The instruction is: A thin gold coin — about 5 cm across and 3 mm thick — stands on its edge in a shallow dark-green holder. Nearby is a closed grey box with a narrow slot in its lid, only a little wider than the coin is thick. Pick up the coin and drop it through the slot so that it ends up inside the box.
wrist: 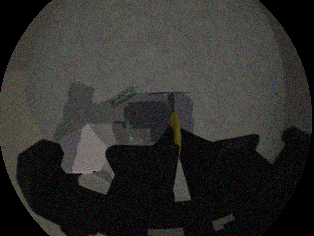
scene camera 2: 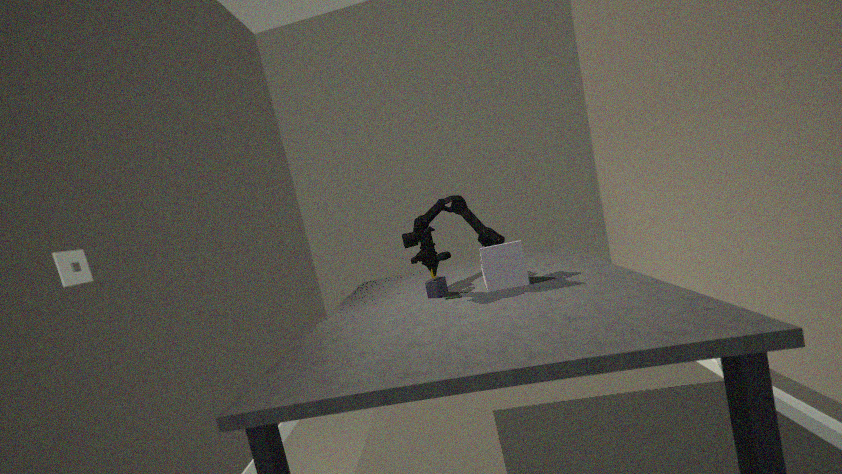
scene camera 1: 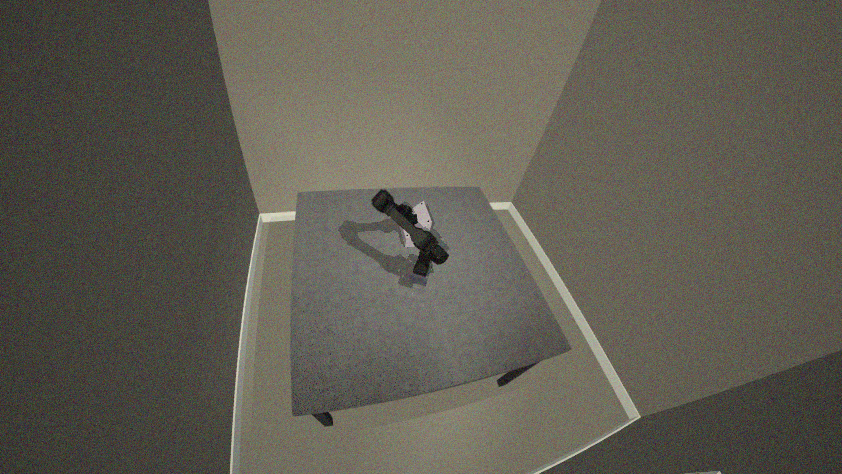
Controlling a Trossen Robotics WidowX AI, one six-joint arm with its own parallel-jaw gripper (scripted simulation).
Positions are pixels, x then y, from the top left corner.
Labels:
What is the gripper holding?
A gold coin.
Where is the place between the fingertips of the gripper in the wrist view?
172,129

